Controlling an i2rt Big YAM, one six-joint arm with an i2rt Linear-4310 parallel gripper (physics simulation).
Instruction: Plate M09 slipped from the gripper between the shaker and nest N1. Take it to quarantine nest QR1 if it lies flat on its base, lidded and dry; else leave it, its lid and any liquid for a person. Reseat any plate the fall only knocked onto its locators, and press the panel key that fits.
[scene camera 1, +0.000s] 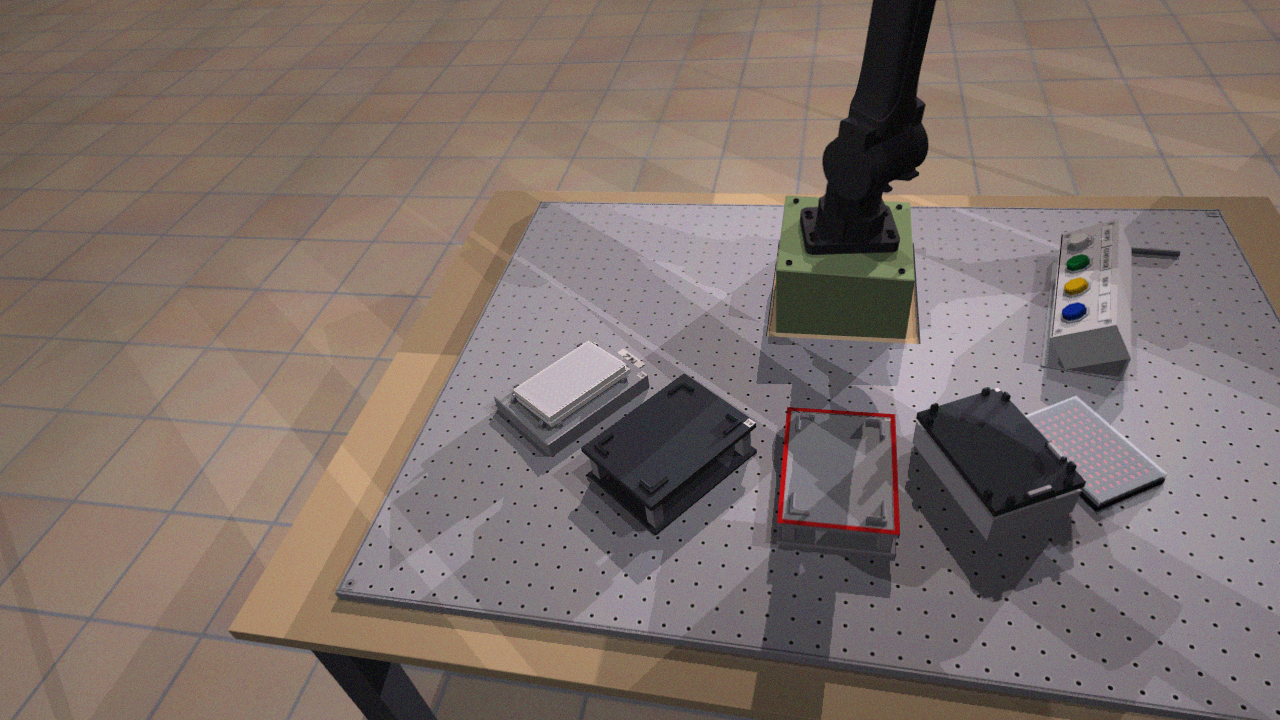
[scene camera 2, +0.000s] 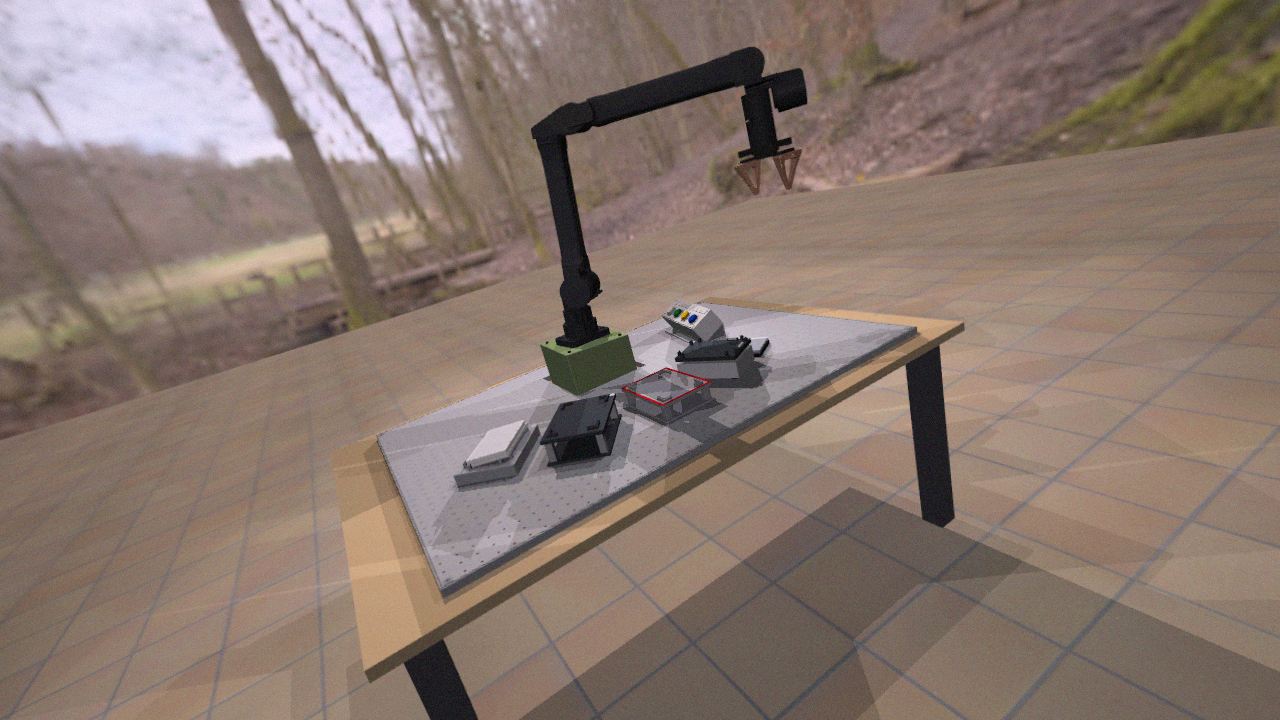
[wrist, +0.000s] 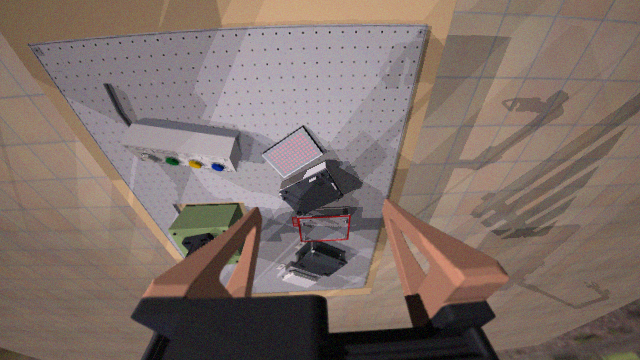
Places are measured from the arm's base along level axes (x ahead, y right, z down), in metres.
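Pixels of known places: gripper, fingertip midpoint: (scene camera 2: 772, 191) (wrist: 321, 208); arm's base at its link origin: (scene camera 1: 847, 233) (scene camera 2: 583, 338).
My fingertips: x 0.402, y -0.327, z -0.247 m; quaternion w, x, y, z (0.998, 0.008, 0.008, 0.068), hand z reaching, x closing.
Ahead of a thing's pixels: the offset from my fingertips to its middle. "spot": to the spot under its first point.
A plate with pink wells and a dark lower edge {spot: dx -0.070, dy +0.102, dz +0.324 m} (scene camera 1: 1105, 452) (scene camera 2: 761, 345) (wrist: 295, 151) lies on the pegboard beside the grey block with a black top {spot: dx -0.052, dy +0.225, dz +0.286 m} (scene camera 1: 998, 447) (scene camera 2: 739, 365) (wrist: 311, 194), which partly hides it in scene camera 1. Its lid and any liquid cannot be made out. A white plate {dx -0.210, dy +0.700, dz +0.305 m} (scene camera 1: 572, 380) (scene camera 2: 497, 444) (wrist: 300, 278) rests on a grey base; its exact seating is unclear. The red-rimmed nest {dx -0.049, dy +0.388, dz +0.318 m} (scene camera 1: 896, 474) (scene camera 2: 688, 375) (wrist: 324, 216) holds no plate. The key panel {dx -0.308, dy +0.035, dz +0.299 m} (scene camera 1: 1090, 351) (wrist: 185, 141) has white, green, yellow and blue keys. My gripper (scene camera 2: 771, 189) (wrist: 321, 208) is open and empty, high above the table.
A dark nest on posts {spot: dx -0.090, dy +0.575, dz +0.288 m} (scene camera 1: 666, 438) (scene camera 2: 583, 417) (wrist: 322, 260) stands between the white plate's base and the red-rimmed nest. The green arm pedestal (scene camera 1: 841, 304) (scene camera 2: 590, 362) (wrist: 207, 218) is behind them. A thin dark bar {spot: dx -0.426, dy -0.099, dz +0.336 m} (scene camera 1: 1155, 252) (wrist: 117, 104) lies by the panel.
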